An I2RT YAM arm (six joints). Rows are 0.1 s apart.
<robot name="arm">
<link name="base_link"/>
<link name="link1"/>
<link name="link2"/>
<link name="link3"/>
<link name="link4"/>
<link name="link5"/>
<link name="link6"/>
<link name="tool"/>
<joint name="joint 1" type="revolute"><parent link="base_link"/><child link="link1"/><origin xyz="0 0 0.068"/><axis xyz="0 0 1"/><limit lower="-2.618" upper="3.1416"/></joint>
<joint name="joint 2" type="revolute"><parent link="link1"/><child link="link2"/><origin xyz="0.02 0.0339 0.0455" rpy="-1.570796 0 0"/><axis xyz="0 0 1"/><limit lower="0" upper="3.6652"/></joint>
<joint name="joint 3" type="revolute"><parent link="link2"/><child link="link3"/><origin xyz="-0.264 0 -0.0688" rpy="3.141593 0 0"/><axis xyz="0 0 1"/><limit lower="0" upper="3.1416"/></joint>
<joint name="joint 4" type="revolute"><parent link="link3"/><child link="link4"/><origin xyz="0.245 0.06 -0.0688"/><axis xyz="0 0 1"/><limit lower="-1.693" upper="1.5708"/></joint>
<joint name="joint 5" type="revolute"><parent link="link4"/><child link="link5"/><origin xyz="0.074 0.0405 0.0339" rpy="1.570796 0 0"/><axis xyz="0 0 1"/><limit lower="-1.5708" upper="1.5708"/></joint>
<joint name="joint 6" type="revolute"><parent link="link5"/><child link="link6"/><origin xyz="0.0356 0 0.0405" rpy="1.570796 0 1.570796"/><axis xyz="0 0 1"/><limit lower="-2.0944" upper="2.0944"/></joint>
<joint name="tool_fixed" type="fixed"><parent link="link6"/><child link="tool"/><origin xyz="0 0 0" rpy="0 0 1.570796"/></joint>
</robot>
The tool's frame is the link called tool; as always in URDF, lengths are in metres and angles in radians.
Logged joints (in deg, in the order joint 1, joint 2, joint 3, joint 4, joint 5, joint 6), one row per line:
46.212 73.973 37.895 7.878 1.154 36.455
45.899 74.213 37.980 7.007 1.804 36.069
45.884 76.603 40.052 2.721 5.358 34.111
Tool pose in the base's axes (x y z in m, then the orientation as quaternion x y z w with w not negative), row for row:
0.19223 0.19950 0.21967 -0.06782 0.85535 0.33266 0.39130
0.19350 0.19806 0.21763 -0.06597 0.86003 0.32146 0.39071
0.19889 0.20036 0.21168 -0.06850 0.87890 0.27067 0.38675
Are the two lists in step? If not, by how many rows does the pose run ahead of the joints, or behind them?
They are in step.
